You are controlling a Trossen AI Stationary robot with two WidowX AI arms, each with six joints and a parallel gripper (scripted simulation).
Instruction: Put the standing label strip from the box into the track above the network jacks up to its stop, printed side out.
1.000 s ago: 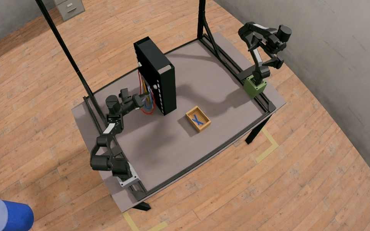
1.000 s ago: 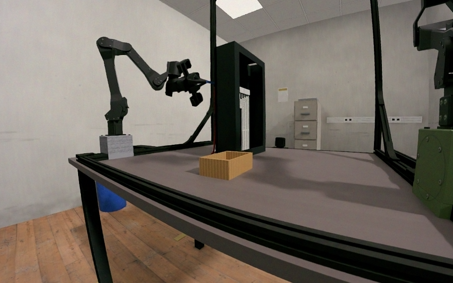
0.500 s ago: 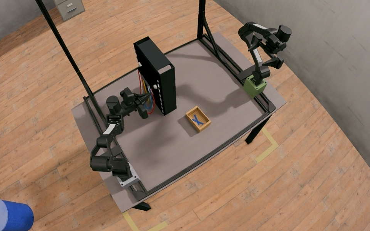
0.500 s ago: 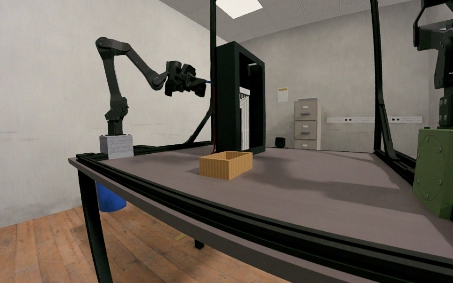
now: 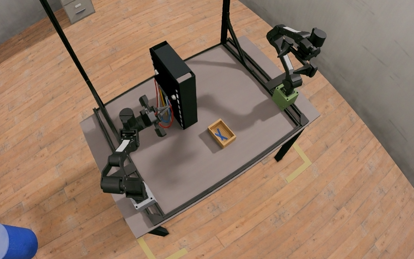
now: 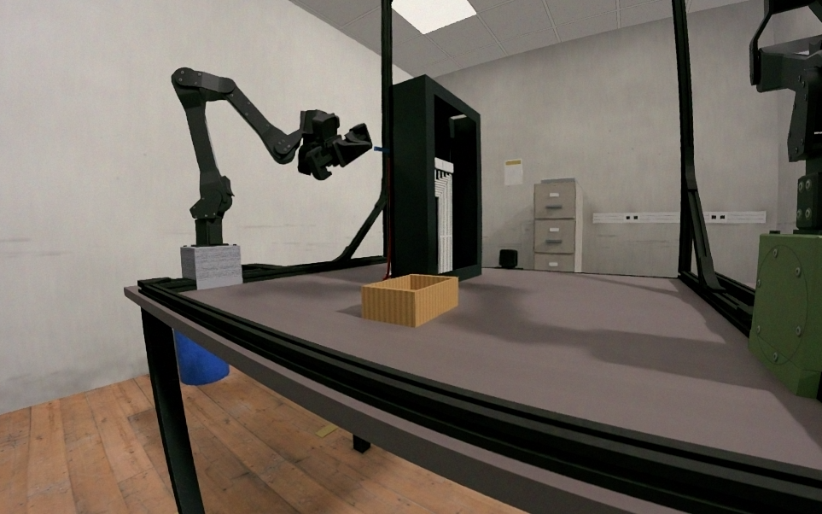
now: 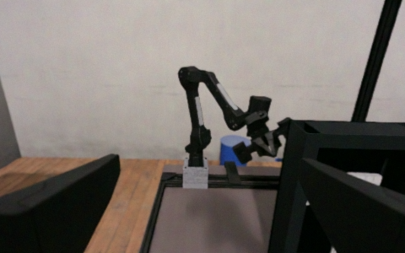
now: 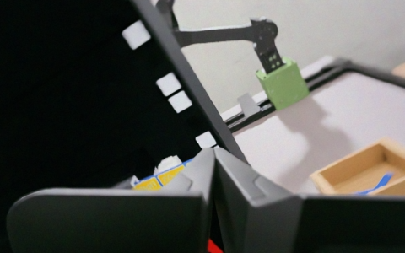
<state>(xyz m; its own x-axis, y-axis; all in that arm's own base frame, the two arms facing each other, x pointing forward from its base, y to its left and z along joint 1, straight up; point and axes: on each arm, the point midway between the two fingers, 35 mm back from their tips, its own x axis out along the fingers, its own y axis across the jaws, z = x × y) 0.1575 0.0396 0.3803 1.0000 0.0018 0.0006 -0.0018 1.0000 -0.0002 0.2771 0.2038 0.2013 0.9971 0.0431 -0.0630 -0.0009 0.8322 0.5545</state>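
Right now the label strip is 3 cm behind my right hand, 5 cm to the left of it and 1 cm below it. From my right hand the other things lie so: wooden box: 14 cm ahead, 22 cm to the left, 28 cm below; then black patch panel: 12 cm behind, 9 cm to the left, 9 cm below.
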